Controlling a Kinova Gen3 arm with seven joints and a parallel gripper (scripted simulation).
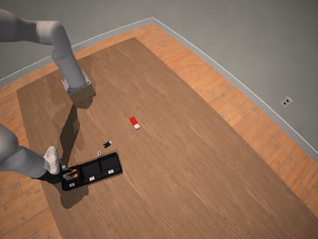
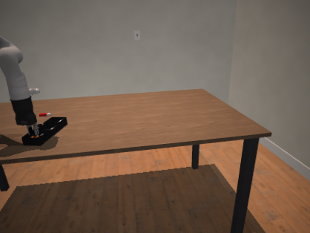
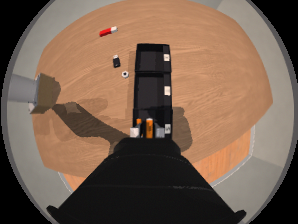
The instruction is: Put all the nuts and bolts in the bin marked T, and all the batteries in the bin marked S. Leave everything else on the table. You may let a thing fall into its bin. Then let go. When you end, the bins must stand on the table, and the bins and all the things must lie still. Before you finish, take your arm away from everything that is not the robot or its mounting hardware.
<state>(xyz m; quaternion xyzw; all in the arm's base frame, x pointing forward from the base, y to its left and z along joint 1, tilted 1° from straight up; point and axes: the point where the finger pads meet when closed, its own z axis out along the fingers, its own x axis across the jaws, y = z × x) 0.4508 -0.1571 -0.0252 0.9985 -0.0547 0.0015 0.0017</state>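
My gripper is now 140 mm to the right of the grey nut, 50 mm past it and 50 mm above it. Also, from my hand: red block (340 mm to the left, 110 mm behind, 50 mm below); then black piece (190 mm to the left, 70 mm behind, 50 mm below); then black bin row (80 mm to the left, 30 mm below, 20 mm ahead).
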